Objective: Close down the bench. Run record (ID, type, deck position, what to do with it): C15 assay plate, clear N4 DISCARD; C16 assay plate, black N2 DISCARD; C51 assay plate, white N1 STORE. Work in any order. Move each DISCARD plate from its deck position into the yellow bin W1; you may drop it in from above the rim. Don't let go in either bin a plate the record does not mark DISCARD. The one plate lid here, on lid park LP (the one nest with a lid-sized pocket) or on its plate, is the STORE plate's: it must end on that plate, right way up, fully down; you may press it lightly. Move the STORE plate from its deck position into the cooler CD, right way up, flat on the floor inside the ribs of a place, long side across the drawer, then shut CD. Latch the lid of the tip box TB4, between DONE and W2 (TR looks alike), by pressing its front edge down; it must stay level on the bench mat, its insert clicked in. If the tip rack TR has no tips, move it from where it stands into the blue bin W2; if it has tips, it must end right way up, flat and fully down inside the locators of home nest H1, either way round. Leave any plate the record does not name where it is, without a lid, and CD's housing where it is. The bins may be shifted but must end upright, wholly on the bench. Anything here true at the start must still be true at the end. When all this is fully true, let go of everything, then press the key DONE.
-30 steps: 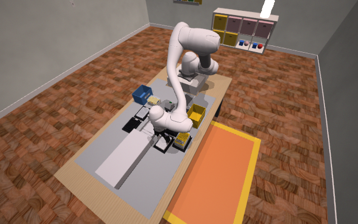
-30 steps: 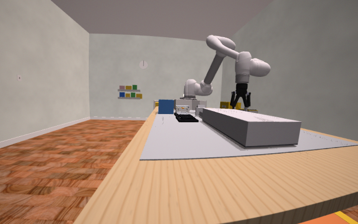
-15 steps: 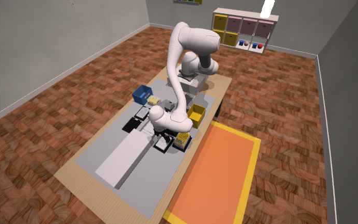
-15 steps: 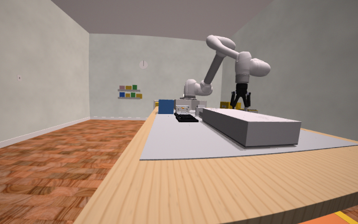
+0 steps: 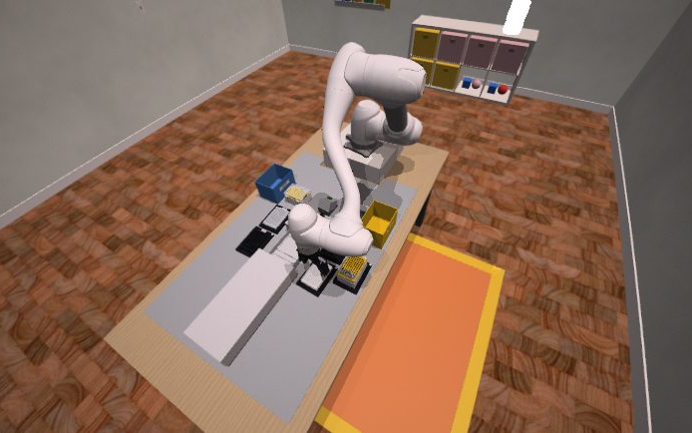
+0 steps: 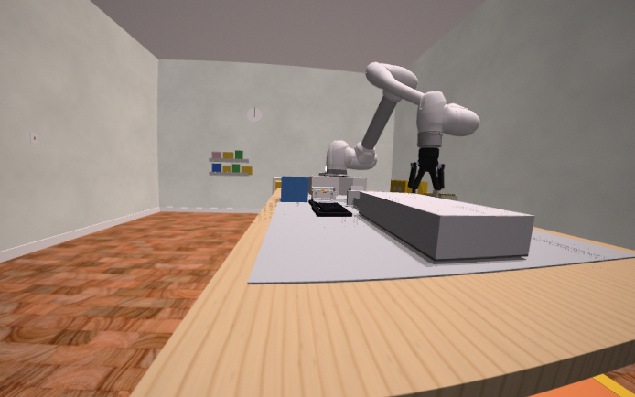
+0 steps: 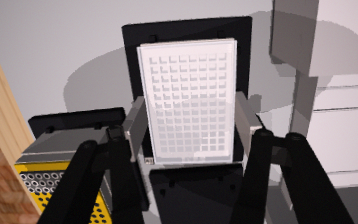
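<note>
Right now the plate lid is 20 mm below my hand. From my hand the other things lie so: yellow tip rack: 120 mm to the left, 110 mm behind; then white plate: 40 mm below; then black nest N3: 180 mm behind, 50 mm below, 30 mm to the right.
</note>
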